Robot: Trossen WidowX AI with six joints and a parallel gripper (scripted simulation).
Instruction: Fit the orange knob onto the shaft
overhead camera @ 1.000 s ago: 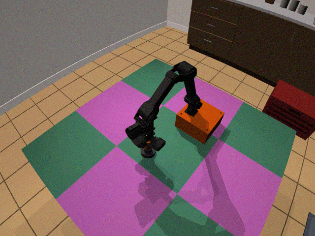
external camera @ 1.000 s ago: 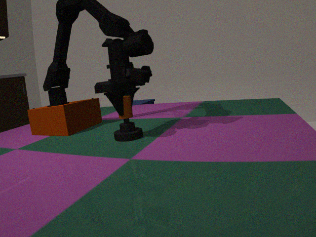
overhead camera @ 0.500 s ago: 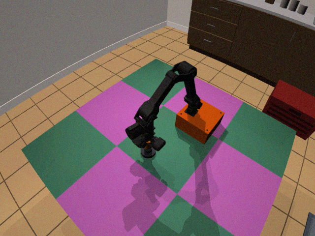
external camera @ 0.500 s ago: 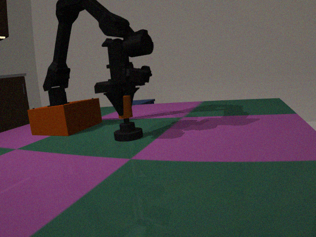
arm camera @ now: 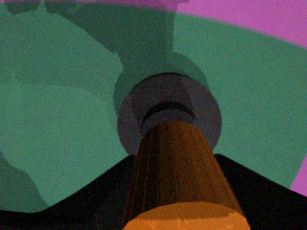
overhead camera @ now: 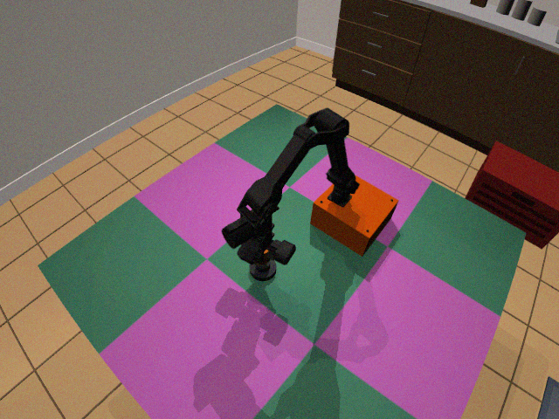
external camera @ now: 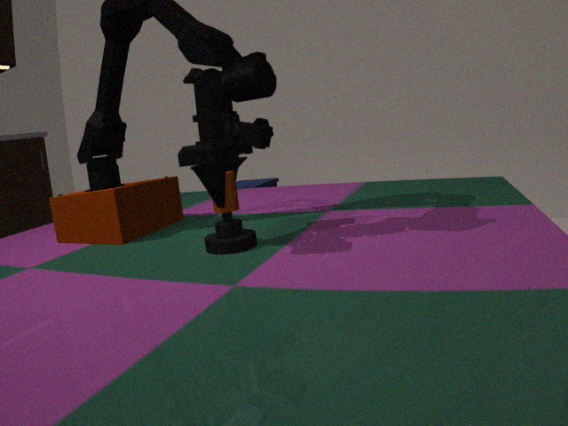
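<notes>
The orange knob lies 2 cm above my gripper tip. Round my gripper tip: pedestal (4 cm below).
</notes>
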